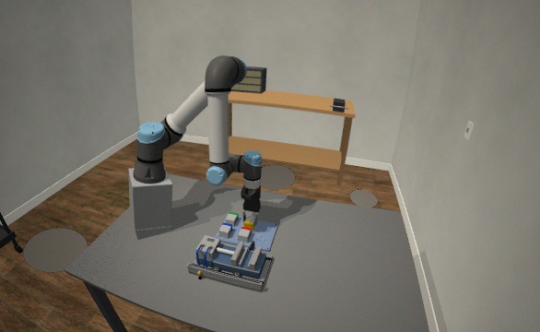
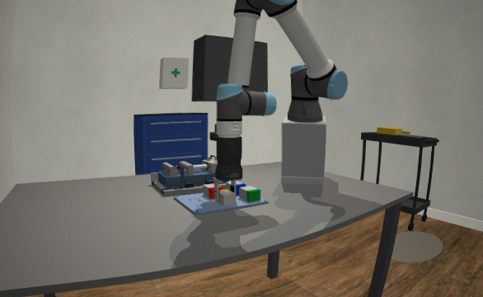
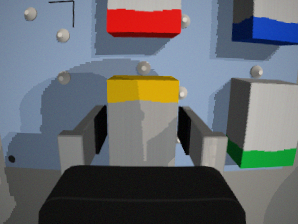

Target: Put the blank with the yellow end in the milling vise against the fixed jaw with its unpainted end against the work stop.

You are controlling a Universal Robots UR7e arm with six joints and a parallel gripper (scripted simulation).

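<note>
Now: hand 2 cm above the yellow-ended blank. From my hand the other things lie so: light blue plate (4 cm to the right, 4 cm below); green-ended blank (9 cm behind, 2 cm to the right, 2 cm below); red-ended blank (1 cm ahead, 9 cm to the right, 2 cm below).
</note>
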